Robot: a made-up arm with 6 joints. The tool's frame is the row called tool. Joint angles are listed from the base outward.
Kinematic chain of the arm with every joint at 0, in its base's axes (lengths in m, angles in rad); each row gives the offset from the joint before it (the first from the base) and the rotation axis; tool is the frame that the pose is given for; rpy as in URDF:
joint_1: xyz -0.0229 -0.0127 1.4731 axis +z
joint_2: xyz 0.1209 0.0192 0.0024 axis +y
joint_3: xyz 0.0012 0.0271 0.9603 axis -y
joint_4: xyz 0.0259 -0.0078 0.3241 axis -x
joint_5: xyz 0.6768 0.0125 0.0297 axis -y
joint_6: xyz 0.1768 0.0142 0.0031 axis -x
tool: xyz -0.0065 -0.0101 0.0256 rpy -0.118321 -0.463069 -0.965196
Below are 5 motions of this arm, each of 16 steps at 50 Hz.
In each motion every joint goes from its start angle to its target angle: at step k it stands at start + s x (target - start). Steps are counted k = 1, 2, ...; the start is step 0. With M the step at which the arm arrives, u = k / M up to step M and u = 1 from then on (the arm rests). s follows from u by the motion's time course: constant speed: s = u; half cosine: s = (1 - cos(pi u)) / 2; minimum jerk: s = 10 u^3 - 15 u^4 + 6 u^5.
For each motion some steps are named. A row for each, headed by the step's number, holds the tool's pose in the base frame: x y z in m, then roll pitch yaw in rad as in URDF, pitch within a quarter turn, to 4 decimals.
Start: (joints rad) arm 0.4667 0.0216 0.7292 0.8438 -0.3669 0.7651
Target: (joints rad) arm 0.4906 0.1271 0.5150 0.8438 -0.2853 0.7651
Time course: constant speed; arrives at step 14
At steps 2, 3, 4, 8, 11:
2: 0.5417 0.3427 3.2036 -2.7437 -1.1619 1.3377
3: 0.5625 0.3555 3.1921 -2.7126 -1.1475 1.3144
4: 0.5830 0.3681 3.1803 -2.6832 -1.1328 1.2929
8: 0.6623 0.4183 3.1284 -2.5797 -1.0723 1.2220
11: 0.7186 0.4552 3.0852 -2.5139 -1.0254 1.1816

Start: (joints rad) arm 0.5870 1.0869 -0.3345 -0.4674 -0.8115 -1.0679
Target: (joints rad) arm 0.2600 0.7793 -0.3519 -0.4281 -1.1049 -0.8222
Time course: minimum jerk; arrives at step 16
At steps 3, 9, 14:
3: 1.0604 0.7769 1.1612 -2.0239 0.1878 -2.1787
9: 1.1934 0.5723 1.3849 -2.1255 0.3059 -2.2423
14: 1.2395 0.4211 1.5289 -2.1797 0.3867 -2.2821

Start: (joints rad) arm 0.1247 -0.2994 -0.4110 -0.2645 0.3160 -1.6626
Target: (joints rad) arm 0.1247 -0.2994 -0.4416 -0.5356 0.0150 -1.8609
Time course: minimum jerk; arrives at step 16
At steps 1, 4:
1: 0.7137 0.1011 2.6900 1.4839 0.8223 -0.1930
4: 0.7153 0.1011 2.6814 1.5396 0.8656 -0.1426

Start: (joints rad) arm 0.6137 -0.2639 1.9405 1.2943 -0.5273 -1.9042
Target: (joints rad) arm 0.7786 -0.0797 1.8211 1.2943 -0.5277 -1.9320
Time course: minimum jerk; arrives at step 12
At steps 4, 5, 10, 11, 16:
4: -0.6441 -0.5161 2.9594 2.2172 -0.0671 -0.8477
5: -0.5957 -0.5008 2.9933 2.1775 -0.0652 -0.8194
10: -0.3796 -0.3974 3.1260 1.9982 -0.0524 -0.6924
11: -0.3692 -0.3910 3.1316 1.9894 -0.0516 -0.6862
16: -0.3675 -0.3899 3.1326 1.9880 -0.0514 -0.6851

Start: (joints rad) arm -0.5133 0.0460 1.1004 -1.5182 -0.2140 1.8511
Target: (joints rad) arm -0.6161 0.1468 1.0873 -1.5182 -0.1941 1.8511
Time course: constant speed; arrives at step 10
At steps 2, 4, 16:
2: 0.2634 -0.1337 3.3747 1.3443 -1.0527 -2.6222
4: 0.2951 -0.1616 3.3703 1.3007 -1.0605 -2.6069
16: 0.3834 -0.2527 3.3518 1.1637 -1.0795 -2.5550

